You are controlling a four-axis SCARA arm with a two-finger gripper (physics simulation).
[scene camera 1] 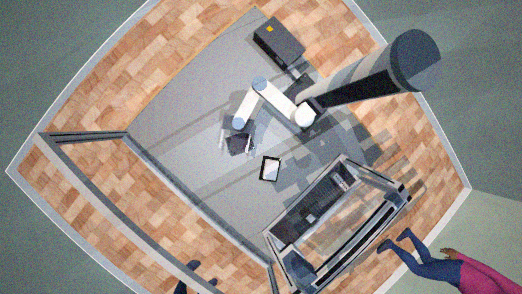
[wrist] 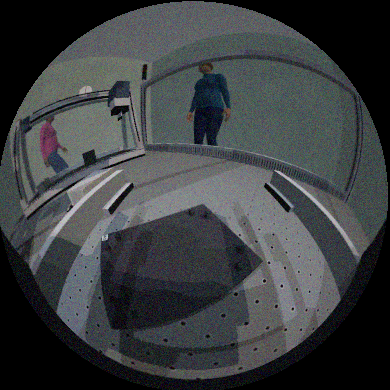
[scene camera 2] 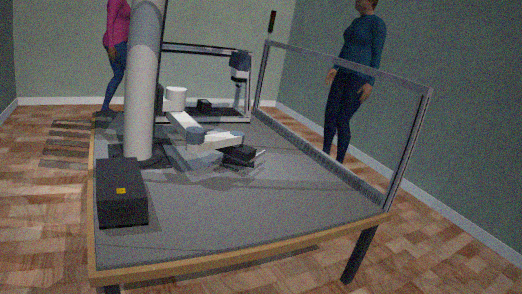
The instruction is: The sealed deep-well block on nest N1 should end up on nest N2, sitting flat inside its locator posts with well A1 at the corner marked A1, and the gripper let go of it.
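Pixels of known places: gripper, fingertip midpoint: (scene camera 1: 233, 150) (wrist: 200, 174) (scene camera 2: 250, 146); arm's base, origin of the base link: (scene camera 2: 137, 157).
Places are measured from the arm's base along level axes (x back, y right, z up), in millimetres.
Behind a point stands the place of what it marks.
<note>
The sealed deep-well block (scene camera 1: 271, 169) @(y -151, x -483, z 67 mm) shows as a white-topped rectangle inside a black nest right of the gripper in scene camera 1; it is hidden in scene camera 2. Another nest (scene camera 1: 237, 146) @(y 106, x -535, z 24 mm) (wrist: 175, 270) @(y 126, x -501, z 25 mm), dark and bare, has small corner posts and a white mark at its left corner in the wrist view. I cannot read which nest is N1 or N2. My gripper (scene camera 1: 236, 142) @(y 112, x -565, z 91 mm) (scene camera 2: 252, 156) @(y 112, x -565, z 91 mm) (wrist: 200, 174) @(y 112, x -565, z 91 mm) is open, with nothing between its fingers. It hangs above the bare nest, turned at an angle to it. Well A1 cannot be made out.
A white column (scene camera 1: 362, 82) @(y 26, x -77, z 744 mm) (scene camera 2: 140, 85) @(y 75, x 10, z 383 mm) carries the arm. A dark box with a yellow label (scene camera 1: 279, 40) @(y 405, x 112, z 128 mm) (scene camera 2: 121, 200) @(y 550, x 123, z 124 mm) stands on the table. A gantry machine (scene camera 1: 304, 194) @(y -449, x -444, z 58 mm) (scene camera 2: 200, 48) @(y -623, x -463, z 498 mm) stands beyond the block. A guard panel (scene camera 2: 350, 64) @(y 232, x -1004, z 605 mm) (wrist: 240, 154) @(y 61, x -1004, z 42 mm) edges the table. Two people stand outside.
</note>
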